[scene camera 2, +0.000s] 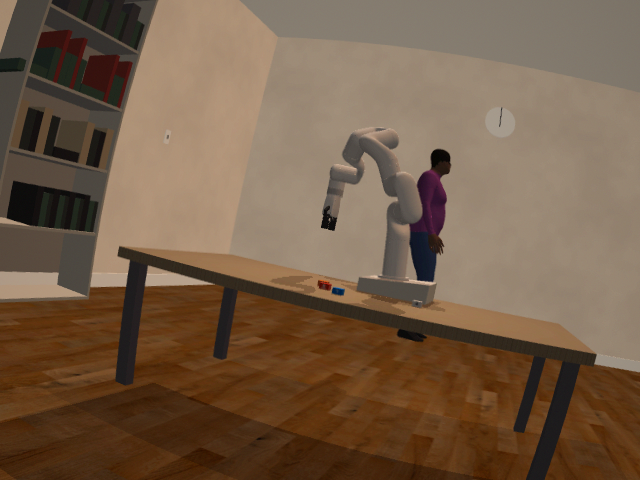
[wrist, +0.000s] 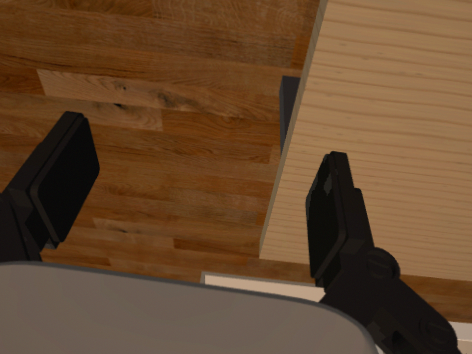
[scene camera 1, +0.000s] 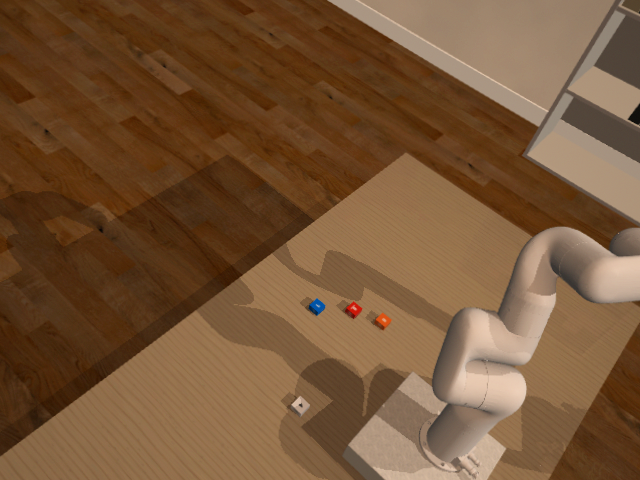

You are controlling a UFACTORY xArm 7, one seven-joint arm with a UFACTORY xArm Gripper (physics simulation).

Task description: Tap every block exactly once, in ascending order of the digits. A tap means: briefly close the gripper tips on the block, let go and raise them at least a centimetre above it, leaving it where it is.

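A blue block (scene camera 1: pixel 316 306) (scene camera 2: pixel 338 291), a red block (scene camera 1: pixel 353 310) (scene camera 2: pixel 325 286) and an orange block (scene camera 1: pixel 383 320) (scene camera 2: pixel 321 282) stand near one another on the table (scene camera 1: pixel 170 392) (scene camera 2: pixel 206 264) (wrist: pixel 390 100). A white block (scene camera 1: pixel 300 406) (scene camera 2: pixel 417 303) stands apart from them, near the robot's base. Each block has a small mark on top in scene camera 1, too small to read surely. My gripper (scene camera 2: pixel 328 228) (wrist: pixel 205 158) is open and empty, high above the table. No block shows in the wrist view, where the fingers are over the table's edge and the floor.
The arm stands on a pale base block (scene camera 1: pixel 392 439) (scene camera 2: pixel 382 290) on the table. A bookshelf (scene camera 1: pixel 554 121) (scene camera 2: pixel 114 135) stands on the floor beyond one end of the table. A person (scene camera 2: pixel 431 201) stands behind the arm in scene camera 2.
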